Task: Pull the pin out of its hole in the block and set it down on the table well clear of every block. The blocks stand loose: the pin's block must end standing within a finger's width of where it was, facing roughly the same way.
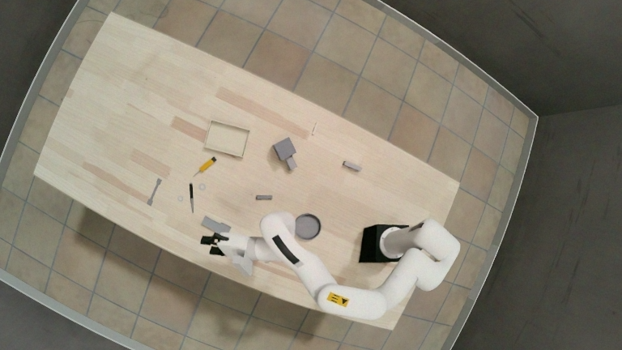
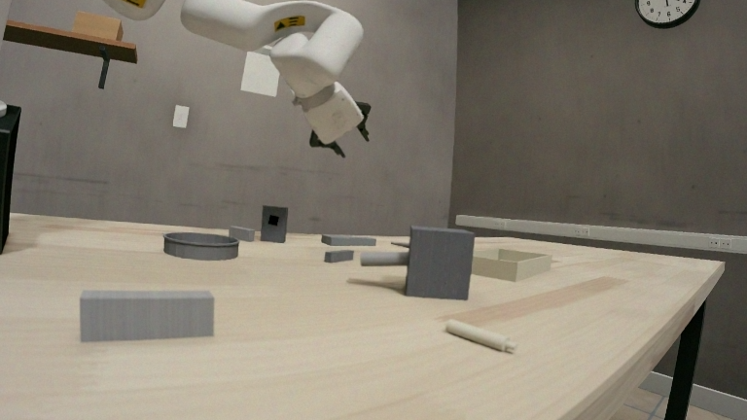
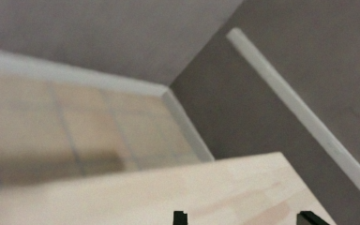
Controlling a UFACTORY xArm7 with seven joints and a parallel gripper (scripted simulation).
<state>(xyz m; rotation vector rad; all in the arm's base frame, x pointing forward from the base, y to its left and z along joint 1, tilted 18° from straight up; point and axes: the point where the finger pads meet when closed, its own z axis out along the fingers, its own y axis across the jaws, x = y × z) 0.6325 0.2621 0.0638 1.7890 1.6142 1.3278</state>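
Right now the small grey bar is 22 cm below my hand, 21 cm to the right of it and 13 cm behind it. From my hand the other things lie so: shallow tray 35 cm to the right, 22 cm below, 10 cm ahead; yellow-handled tool 22 cm to the right, 22 cm below, 13 cm ahead; round grey dish 33 cm behind, 22 cm below, 16 cm to the right.
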